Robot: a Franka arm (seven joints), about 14 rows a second.
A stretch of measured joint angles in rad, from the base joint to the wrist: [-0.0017, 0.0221, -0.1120, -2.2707, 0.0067, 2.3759, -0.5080]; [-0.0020, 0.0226, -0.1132, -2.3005, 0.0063, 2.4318, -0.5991]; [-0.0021, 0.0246, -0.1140, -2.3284, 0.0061, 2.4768, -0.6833]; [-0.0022, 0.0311, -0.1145, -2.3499, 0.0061, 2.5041, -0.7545]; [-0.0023, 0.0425, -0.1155, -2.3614, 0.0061, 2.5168, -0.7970]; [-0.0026, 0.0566, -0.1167, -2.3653, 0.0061, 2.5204, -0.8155]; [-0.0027, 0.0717, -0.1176, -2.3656, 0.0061, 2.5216, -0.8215]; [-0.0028, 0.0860, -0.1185, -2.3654, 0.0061, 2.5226, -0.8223]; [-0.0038, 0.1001, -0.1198, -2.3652, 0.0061, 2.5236, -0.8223]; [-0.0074, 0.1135, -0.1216, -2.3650, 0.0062, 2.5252, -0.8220]
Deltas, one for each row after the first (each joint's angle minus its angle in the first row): [-0.0003, 0.0005, -0.0012, -0.0298, -0.0004, 0.0559, -0.0911]; [-0.0004, 0.0025, -0.0020, -0.0577, -0.0006, 0.1009, -0.1753]; [-0.0005, 0.0090, -0.0025, -0.0792, -0.0006, 0.1282, -0.2465]; [-0.0006, 0.0204, -0.0035, -0.0907, -0.0006, 0.1409, -0.2890]; [-0.0009, 0.0345, -0.0047, -0.0946, -0.0006, 0.1445, -0.3075]; [-0.0010, 0.0496, -0.0056, -0.0949, -0.0006, 0.1457, -0.3135]; [-0.0011, 0.0639, -0.0065, -0.0947, -0.0006, 0.1467, -0.3143]; [-0.0021, 0.0780, -0.0078, -0.0945, -0.0006, 0.1477, -0.3143]; [-0.0057, 0.0914, -0.0096, -0.0943, -0.0005, 0.1493, -0.3140]
